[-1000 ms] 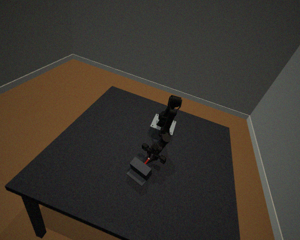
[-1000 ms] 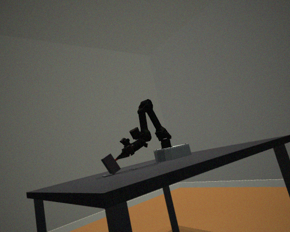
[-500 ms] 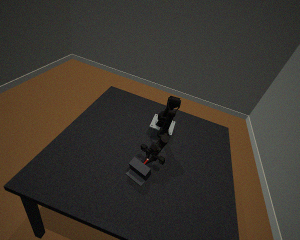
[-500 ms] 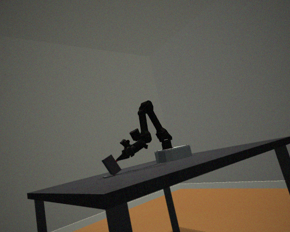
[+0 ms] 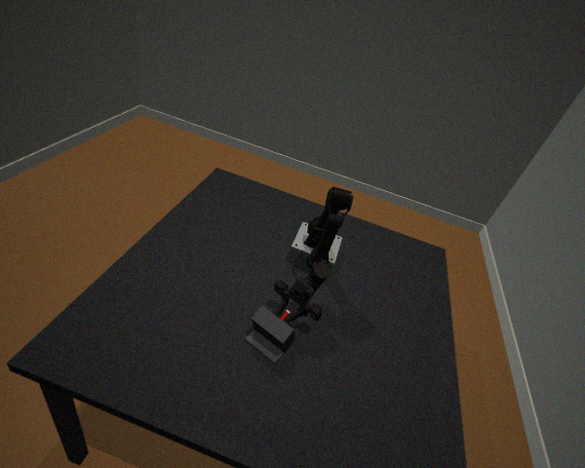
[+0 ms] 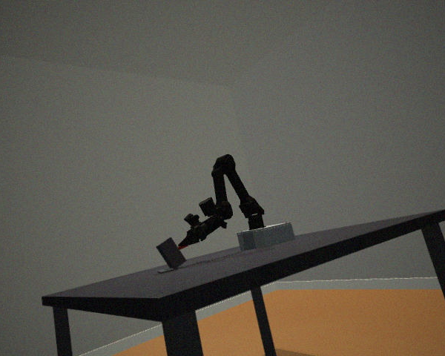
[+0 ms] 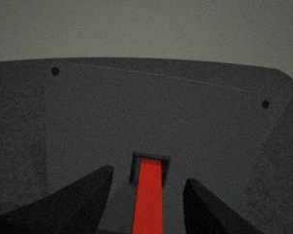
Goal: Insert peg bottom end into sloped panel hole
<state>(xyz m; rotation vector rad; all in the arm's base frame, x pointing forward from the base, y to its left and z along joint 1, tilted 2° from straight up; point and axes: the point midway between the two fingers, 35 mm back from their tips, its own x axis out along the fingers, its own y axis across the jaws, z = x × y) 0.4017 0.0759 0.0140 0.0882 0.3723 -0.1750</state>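
Now: gripper tip 20 mm past the red square peg. The rest, counted from my gripper tip: flat foot plate (80 mm below, 60 mm ahead, 10 mm to the right); then sloped panel (40 mm ahead, 20 mm below, 10 mm to the right).
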